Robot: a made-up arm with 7 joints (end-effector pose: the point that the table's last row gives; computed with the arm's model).
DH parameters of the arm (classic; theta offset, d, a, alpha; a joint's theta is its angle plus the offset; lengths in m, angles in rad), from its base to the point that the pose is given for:
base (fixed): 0 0 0 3.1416
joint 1: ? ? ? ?
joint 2: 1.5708 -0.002 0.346 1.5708
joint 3: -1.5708 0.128 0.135 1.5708
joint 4: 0 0.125 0.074 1.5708
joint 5: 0 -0.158 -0.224 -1.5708
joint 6: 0 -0.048 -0.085 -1.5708
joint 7: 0 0.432 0.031 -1.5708
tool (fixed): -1.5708 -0.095 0 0
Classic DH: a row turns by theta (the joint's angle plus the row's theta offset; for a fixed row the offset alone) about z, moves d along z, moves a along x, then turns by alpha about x.
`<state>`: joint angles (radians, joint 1 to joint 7).
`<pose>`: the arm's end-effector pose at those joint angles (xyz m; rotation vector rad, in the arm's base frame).
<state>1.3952 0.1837 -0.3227 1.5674 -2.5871 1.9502 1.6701</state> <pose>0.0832 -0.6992 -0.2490 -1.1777 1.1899 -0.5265</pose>
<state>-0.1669 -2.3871 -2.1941 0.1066 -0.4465 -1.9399 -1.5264</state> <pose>-0.1896 -0.2756 -0.4196 -1.4731 -0.0455 -2.3996</pose>
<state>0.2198 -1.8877 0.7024 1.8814 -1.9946 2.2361 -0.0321</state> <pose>-0.0357 0.5386 -0.6526 -0.1458 0.5509 1.6689</pose>
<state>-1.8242 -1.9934 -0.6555 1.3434 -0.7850 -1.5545 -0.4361</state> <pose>0.0177 0.1587 -0.7298 -1.3367 0.5832 2.5361</pose>
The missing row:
joint 1: 0 0.179 -0.011 -1.5708
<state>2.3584 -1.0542 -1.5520 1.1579 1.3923 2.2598 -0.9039</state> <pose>0.2291 -0.2482 -0.1628 2.0309 -0.1487 0.0174</pose>
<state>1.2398 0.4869 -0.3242 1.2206 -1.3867 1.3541 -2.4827</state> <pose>-0.1717 -0.2534 -0.5172 0.6447 1.0207 -1.8042</pose>
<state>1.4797 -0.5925 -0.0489 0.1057 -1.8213 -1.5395 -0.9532</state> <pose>0.2153 -0.5769 -0.0823 -0.2714 -1.2118 -1.2347</pose>
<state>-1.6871 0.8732 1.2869 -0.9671 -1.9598 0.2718 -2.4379</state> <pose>-0.7357 -0.5376 0.5612 1.6245 -1.1015 2.3716</pose>
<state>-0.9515 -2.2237 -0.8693 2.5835 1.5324 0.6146 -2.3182</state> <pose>0.2184 0.7377 -0.5609 0.2981 0.0114 1.1368</pose>
